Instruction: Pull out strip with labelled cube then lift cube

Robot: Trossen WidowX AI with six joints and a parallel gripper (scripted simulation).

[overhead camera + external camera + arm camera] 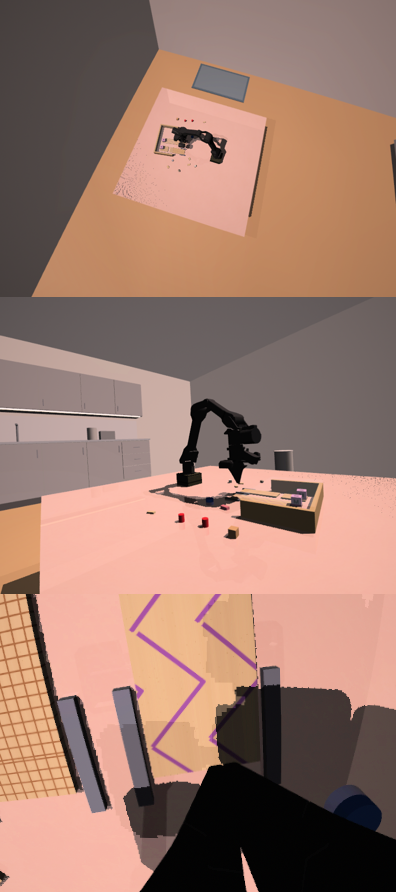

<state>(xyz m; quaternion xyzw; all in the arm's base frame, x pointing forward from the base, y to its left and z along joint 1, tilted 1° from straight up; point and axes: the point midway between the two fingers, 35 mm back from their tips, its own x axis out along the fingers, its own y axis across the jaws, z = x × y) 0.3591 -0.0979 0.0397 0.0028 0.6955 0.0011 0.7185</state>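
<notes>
Right now the blue disc is 9 cm to the right of my gripper tip, 8 cm behind it and 5 cm below it. Round my gripper tip: tan cube: 27 cm to the right, 12 cm ahead, 5 cm below; pink block: 13 cm to the right, 6 cm below, 1 cm ahead.
</notes>
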